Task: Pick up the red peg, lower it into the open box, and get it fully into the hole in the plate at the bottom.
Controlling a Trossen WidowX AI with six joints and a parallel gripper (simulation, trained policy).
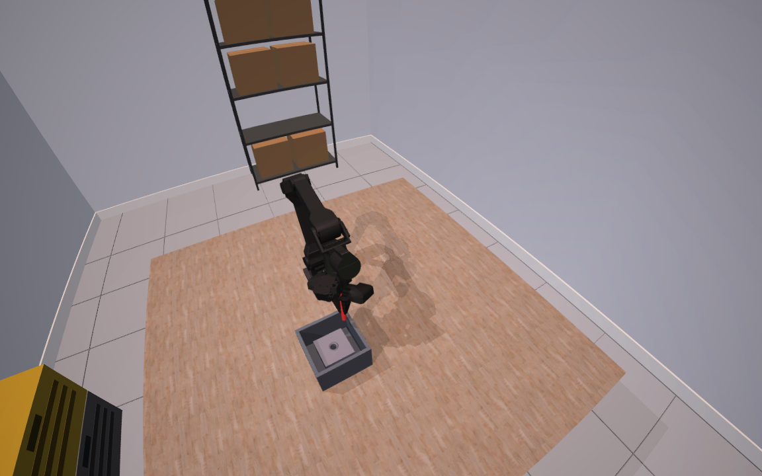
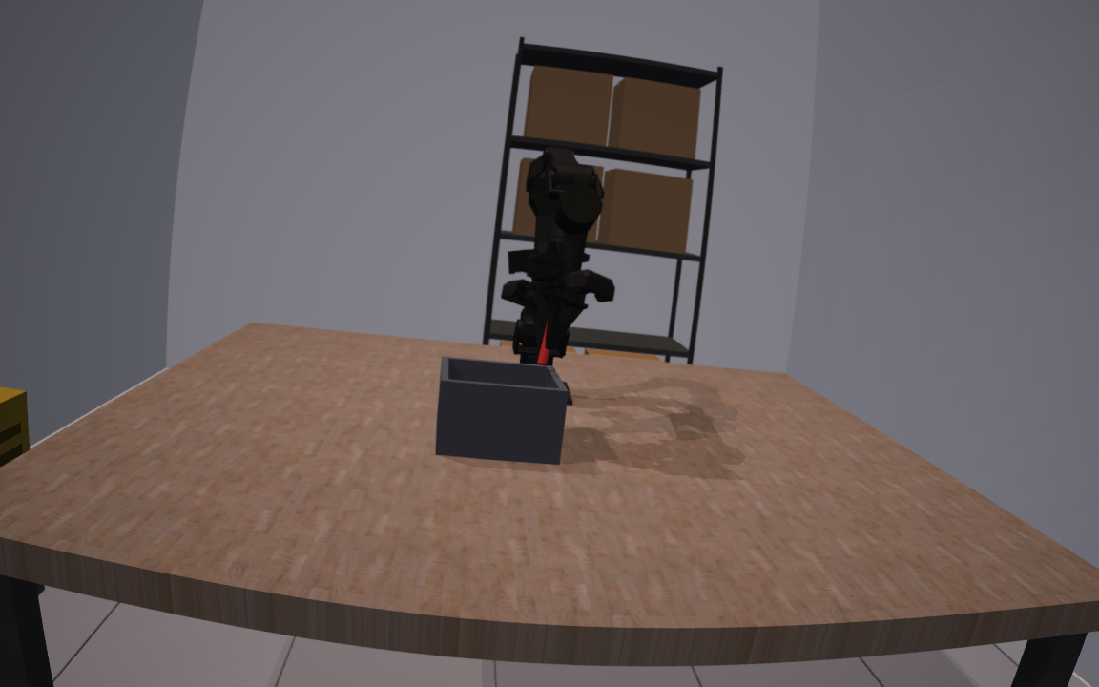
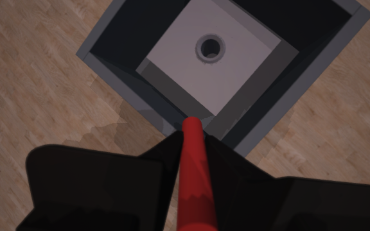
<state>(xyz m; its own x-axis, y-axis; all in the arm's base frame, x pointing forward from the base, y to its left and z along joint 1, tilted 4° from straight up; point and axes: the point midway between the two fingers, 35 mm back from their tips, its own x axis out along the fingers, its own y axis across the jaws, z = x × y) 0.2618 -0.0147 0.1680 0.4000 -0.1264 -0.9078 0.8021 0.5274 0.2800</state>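
My gripper tip is 10 mm past the red peg and 20 mm below it. From my gripper tip the other things lie so: dark grey box (40 mm ahead, 60 mm to the right, 100 mm below); then pale plate (40 mm ahead, 60 mm to the right, 80 mm below).
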